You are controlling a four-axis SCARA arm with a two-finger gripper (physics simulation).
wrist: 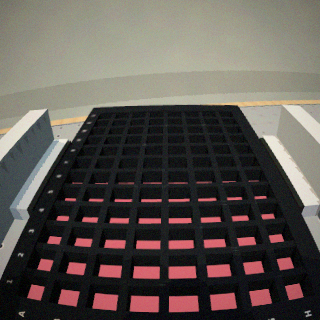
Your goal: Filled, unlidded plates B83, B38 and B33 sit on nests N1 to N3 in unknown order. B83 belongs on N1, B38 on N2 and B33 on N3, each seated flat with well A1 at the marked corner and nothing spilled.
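Frame: origin at the arm's base, x back, y left, z down, level; millimetres.
Seen in the pictures: gripper, fingertip midpoint: [164,125].
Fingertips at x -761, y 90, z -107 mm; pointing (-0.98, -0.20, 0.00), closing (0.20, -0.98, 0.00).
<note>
A point is followed by its place in that frame.
A black well plate [168,205] {x -720, y 97, z -100 mm} with square wells fills the middle and bottom of the wrist view. Pink liquid shows in its nearer rows; the far wells look dark, and their contents cannot be seen. Letters A and H mark the near corners, and numbers starting at 1 run up the left edge, so well A1 is at the near left. My gripper [164,125] {x -761, y 90, z -107 mm} is shut on this plate, one pale finger pad against each long side. No plate ID shows, so I cannot tell whether it is B83, B38 or B33. The nests and the other two plates do not show.
A light grey deck [262,114] {x -964, y -92, z -13 mm} with small holes shows beside the plate at left and right. A yellow-orange line [280,103] {x -1036, y -176, z 1 mm} runs along its far edge. Beyond it lies a plain grey-green surface [160,40] with a darker curved band.
</note>
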